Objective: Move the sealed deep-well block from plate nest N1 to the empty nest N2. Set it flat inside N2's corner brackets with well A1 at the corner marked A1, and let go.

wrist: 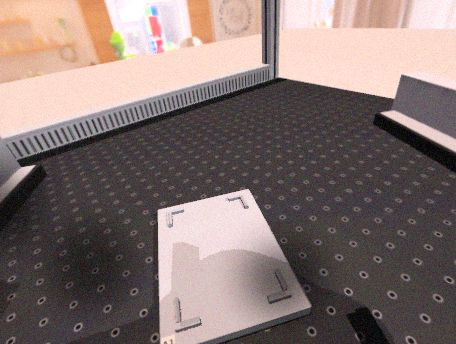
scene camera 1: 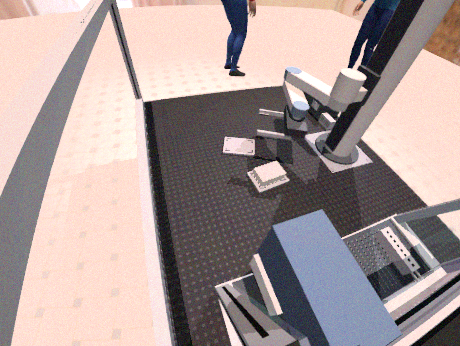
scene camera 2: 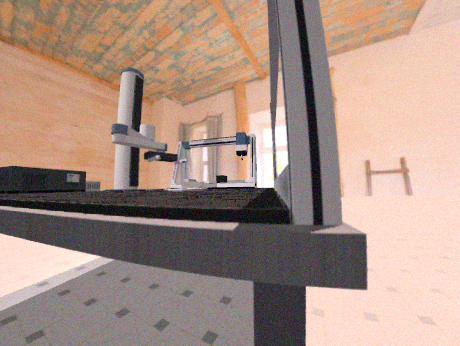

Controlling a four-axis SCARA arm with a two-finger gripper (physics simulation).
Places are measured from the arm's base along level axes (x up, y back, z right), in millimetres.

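Pixels of known places: gripper, fingertip midpoint: (wrist: 215, 123) (scene camera 1: 258, 121) (scene camera 2: 174, 158); arm's base, origin of the base link: (scene camera 1: 335, 149).
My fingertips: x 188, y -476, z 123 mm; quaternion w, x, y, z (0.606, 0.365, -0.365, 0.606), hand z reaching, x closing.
Observation:
For each thing: its middle in the pictures, then the offset to it from my fingertips. "spot": a spot on its surface instead.
- sealed deep-well block, body centre: (scene camera 1: 269, 173) (scene camera 2: 193, 184) dx -142, dy -10, dz -204 mm
- plate nest N1, surface spot: (scene camera 1: 274, 185) spot: dx -165, dy -4, dz -259 mm
- flat white nest N2, body centre: (wrist: 218, 248) (scene camera 2: 182, 189) (scene camera 1: 239, 145) dx -166, dy -68, dz +26 mm
- A1 label, surface spot: (wrist: 168, 341) spot: dx -163, dy -21, dz -52 mm
- dark instrument box, surface spot: (scene camera 2: 42, 179) spot: dx -114, dy +510, dz +324 mm
- post, surface spot: (wrist: 270, 40) spot: dx -58, dy -530, dz +564 mm
The sealed deep-well block (scene camera 1: 271, 171), white with a pale flat top, sits on plate nest N1 (scene camera 1: 274, 185) in scene view 1. The flat white nest N2 (scene camera 1: 239, 146) (wrist: 220, 240) lies behind and left of it there, with no block on it. In the wrist view its four corner brackets show, with the A1 label (wrist: 168, 341) at its near left corner. My gripper (scene camera 1: 258, 122) (wrist: 215, 123) is open and empty, its fingers wide apart, raised above the mat behind and right of N2. N1 and the block do not show in the wrist view.
The arm's column (scene camera 1: 372, 85) (scene camera 2: 128, 130) stands right of the nests in scene view 1. A gantry machine with a big blue housing (scene camera 1: 320, 270) (scene camera 2: 242, 140) fills the near side. A dark instrument box (scene camera 2: 42, 179) stands at left in scene view 2. A post (wrist: 270, 40) rises at the perforated mat's corner.

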